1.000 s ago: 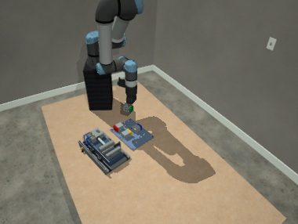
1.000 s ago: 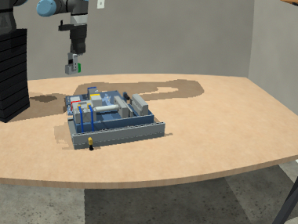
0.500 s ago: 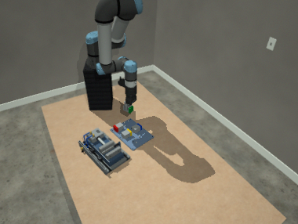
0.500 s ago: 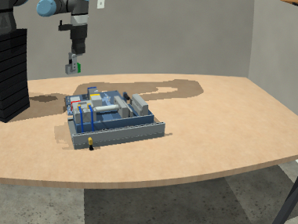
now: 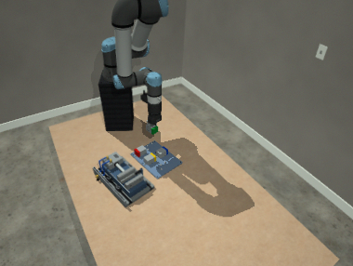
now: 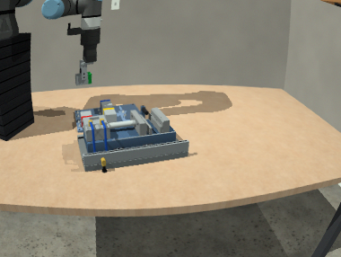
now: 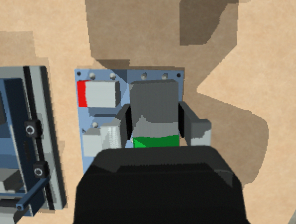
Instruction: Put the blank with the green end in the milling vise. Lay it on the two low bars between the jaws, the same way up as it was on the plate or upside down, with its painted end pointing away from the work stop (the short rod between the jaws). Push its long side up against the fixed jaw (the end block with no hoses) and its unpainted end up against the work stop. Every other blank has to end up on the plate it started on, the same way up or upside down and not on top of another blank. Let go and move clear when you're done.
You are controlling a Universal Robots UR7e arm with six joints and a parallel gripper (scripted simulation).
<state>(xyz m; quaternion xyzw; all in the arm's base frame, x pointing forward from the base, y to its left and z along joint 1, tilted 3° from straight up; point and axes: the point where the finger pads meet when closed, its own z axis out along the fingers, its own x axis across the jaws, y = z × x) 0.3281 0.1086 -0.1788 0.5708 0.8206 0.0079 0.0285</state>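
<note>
The green-ended blank is 2 cm below my hand. The rest, counted from my hand: yellow-ended blank (11 cm ahead, 6 cm to the right, 14 cm below); red-ended blank (3 cm ahead, 9 cm to the right, 14 cm below); blue-ended blank (9 cm ahead, 3 cm to the left, 14 cm below).
</note>
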